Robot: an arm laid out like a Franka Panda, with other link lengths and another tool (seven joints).
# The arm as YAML. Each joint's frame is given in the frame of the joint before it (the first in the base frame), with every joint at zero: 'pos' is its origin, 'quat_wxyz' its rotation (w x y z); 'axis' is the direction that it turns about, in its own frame. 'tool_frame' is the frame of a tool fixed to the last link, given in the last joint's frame.
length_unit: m
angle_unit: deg
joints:
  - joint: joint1
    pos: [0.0, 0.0, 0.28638]
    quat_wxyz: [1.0, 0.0, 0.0, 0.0]
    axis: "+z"
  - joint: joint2
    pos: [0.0, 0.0, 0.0]
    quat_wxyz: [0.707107, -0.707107, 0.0, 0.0]
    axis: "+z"
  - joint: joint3
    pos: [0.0, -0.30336, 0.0]
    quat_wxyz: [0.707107, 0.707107, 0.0, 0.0]
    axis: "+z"
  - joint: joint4
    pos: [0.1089, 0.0, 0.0]
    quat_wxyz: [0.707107, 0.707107, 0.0, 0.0]
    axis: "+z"
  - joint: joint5
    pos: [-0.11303, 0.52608, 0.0]
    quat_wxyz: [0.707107, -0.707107, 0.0, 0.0]
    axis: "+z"
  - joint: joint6
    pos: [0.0, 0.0, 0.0]
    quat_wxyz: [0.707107, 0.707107, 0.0, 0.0]
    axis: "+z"
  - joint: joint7
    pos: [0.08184, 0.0, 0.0]
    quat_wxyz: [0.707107, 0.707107, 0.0, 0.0]
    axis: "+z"
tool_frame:
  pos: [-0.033, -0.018, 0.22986]
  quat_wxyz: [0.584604, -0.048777, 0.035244, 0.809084]
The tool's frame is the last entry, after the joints.
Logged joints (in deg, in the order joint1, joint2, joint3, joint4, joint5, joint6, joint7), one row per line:
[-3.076 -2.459 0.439 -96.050 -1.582 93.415 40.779]
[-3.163 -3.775 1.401 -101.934 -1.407 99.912 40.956]
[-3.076 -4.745 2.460 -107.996 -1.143 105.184 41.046]
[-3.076 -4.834 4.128 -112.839 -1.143 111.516 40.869]
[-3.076 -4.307 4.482 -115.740 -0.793 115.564 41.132]
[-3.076 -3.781 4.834 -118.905 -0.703 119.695 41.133]
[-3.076 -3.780 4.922 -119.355 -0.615 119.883 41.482]
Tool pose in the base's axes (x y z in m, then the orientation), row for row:
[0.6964 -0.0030 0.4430 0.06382 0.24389 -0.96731 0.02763]
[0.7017 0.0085 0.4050 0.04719 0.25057 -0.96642 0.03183]
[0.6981 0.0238 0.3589 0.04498 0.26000 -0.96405 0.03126]
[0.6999 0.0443 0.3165 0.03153 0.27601 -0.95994 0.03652]
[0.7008 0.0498 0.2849 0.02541 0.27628 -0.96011 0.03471]
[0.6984 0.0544 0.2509 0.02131 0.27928 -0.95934 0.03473]
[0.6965 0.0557 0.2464 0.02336 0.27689 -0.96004 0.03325]
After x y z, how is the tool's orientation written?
As a quaternion, w x y z.
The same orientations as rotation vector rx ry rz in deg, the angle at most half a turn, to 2 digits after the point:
[42.20 -167.38 4.78]
[43.80 -168.92 5.56]
[45.51 -168.73 5.47]
[48.71 -169.41 6.44]
[48.94 -170.08 6.15]
[49.60 -170.38 6.17]
[49.11 -170.28 5.90]

